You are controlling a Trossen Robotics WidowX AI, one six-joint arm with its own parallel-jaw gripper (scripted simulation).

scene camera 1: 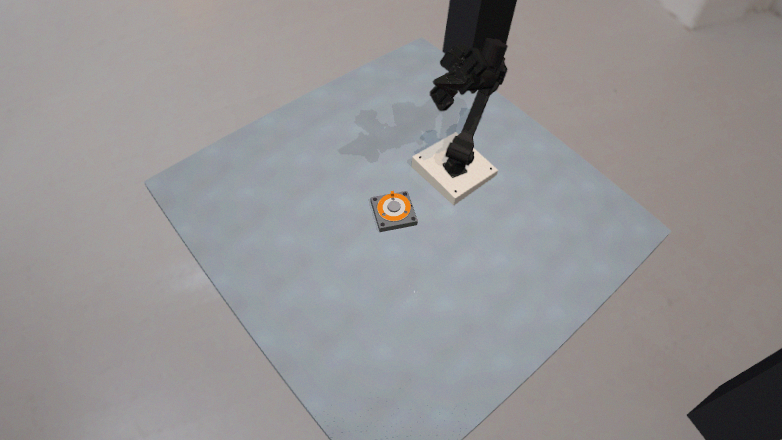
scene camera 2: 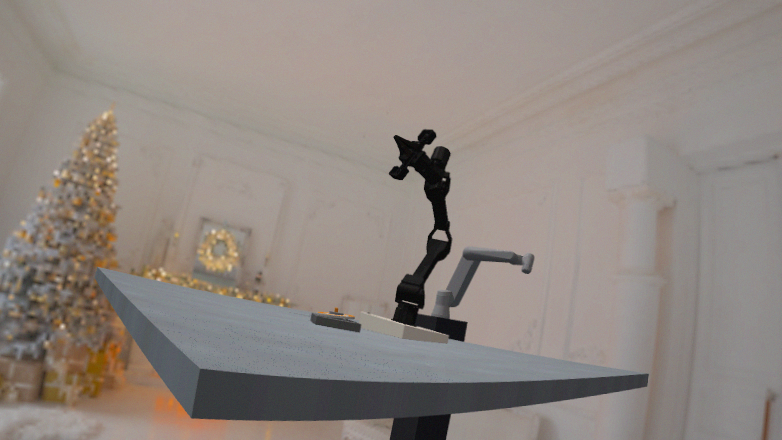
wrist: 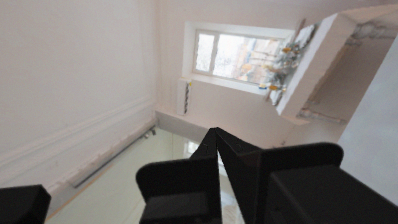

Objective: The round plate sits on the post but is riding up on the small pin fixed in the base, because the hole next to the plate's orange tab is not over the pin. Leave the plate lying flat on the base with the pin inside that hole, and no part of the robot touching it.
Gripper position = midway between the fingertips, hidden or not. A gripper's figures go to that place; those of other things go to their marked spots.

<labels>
My gripper [scene camera 1: 434, 82]: 129 cm from the lens. A dark grey base [scene camera 1: 411, 220]: 170 cm from the lens.
</labels>
